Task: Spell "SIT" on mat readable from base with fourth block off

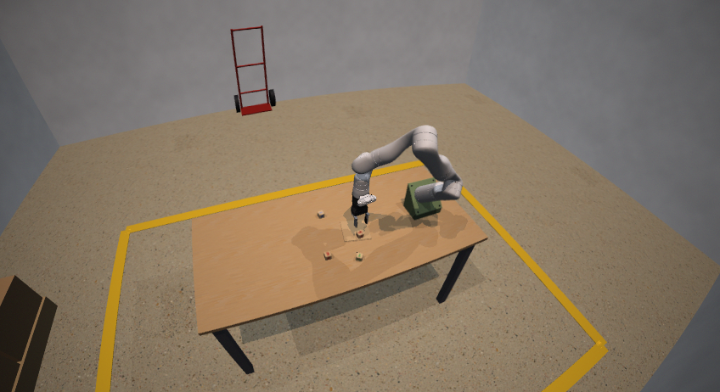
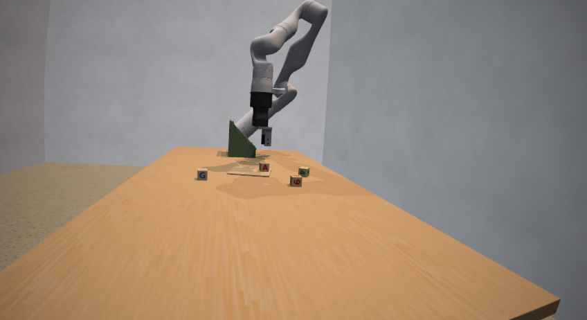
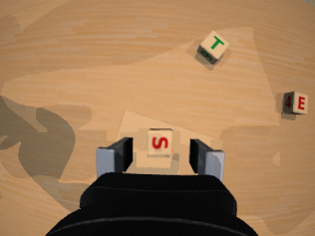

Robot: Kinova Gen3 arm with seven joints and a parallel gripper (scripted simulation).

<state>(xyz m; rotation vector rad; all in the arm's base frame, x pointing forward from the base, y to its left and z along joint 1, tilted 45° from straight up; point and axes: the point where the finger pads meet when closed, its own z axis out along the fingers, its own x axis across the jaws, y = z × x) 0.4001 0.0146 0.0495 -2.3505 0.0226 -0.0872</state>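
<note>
The blue-marked block lies 12 cm ahead of my hand, 22 cm to the right of it and 10 cm below it. Also, from my hand: green-marked block (7 cm ahead, 12 cm to the left, 10 cm below); then tan mat (5 cm to the right, 11 cm below); then E block (20 cm ahead, 6 cm to the left, 10 cm below).
</note>
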